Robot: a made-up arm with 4 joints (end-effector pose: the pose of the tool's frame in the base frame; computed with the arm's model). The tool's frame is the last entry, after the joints.
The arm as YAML. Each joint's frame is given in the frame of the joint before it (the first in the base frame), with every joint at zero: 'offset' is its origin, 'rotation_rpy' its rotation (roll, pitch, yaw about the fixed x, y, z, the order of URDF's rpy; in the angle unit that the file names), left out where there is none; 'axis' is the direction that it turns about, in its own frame. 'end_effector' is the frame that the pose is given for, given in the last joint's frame.
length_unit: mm
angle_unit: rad
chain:
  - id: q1
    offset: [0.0, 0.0, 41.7]
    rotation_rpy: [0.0, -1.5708, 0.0]
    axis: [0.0, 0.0, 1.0]
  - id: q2
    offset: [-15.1, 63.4, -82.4]
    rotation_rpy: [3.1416, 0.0, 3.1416]
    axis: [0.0, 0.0, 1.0]
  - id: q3
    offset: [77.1, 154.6, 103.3]
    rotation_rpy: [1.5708, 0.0, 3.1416]
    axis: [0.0, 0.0, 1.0]
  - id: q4
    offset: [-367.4, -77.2, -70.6]
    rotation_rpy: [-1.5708, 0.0, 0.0]
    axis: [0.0, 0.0, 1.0]
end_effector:
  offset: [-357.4, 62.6, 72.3]
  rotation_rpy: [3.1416, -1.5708, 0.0]
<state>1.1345 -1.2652 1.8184 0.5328</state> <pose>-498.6 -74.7 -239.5 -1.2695 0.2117 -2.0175</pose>
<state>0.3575 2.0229 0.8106 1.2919</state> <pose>-198.8 449.4 455.1 2.7297 1.1557 0.2184</pose>
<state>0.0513 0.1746 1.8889 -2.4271</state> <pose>133.7 -32.8 -43.7 -1.4668 0.6465 2.1229</pose>
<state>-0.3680 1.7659 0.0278 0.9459</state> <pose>163.4 479.8 711.4 3.0795 0.0355 0.0240</pose>
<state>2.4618 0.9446 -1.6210 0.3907</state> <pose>906.7 -95.8 -150.9 -0.8591 -0.9787 1.3801</pose>
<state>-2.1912 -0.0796 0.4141 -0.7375</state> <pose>-56.1 607.1 245.0 1.3531 0.0653 0.4434</pose>
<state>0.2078 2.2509 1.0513 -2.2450</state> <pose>100.5 237.0 -70.5 -0.1829 -0.5711 0.8846</pose>
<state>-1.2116 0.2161 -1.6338 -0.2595</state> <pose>881.4 64.4 22.8 0.8856 -1.1371 -1.2778</pose>
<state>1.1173 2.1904 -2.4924 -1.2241</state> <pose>449.5 -346.9 -136.9 -0.0633 -1.0218 -2.2746</pose>
